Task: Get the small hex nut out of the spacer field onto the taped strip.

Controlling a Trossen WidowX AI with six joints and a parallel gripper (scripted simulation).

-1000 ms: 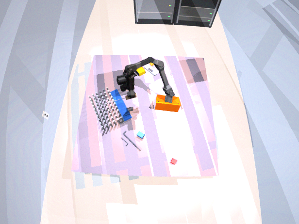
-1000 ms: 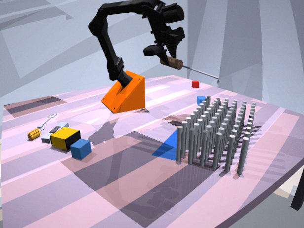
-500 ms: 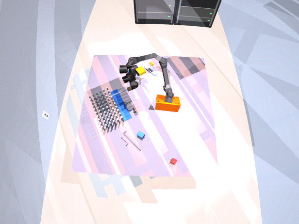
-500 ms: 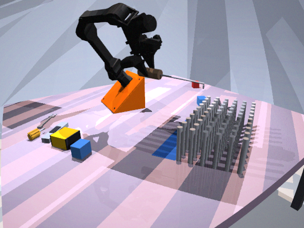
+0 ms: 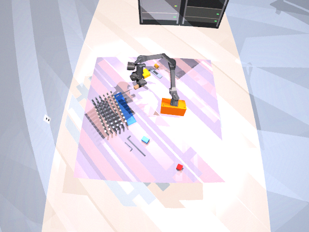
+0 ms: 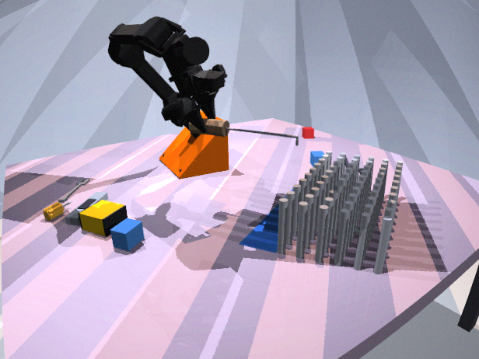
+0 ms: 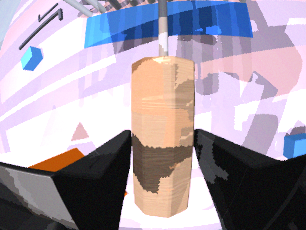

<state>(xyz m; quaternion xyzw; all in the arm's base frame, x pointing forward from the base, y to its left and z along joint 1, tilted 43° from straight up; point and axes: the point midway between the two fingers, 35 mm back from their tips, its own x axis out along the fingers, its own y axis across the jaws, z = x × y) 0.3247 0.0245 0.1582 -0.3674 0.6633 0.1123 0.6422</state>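
The blue taped strip is 19 cm below my gripper tip, 15 cm to the left of it and 12 cm ahead of it. Also, from my gripper tip: hook tool: 8 cm ahead, 7 cm to the left; then red cube: 58 cm to the left, 47 cm behind, 17 cm below; then yellow block: 27 cm to the right, 17 cm below, 1 cm ahead.
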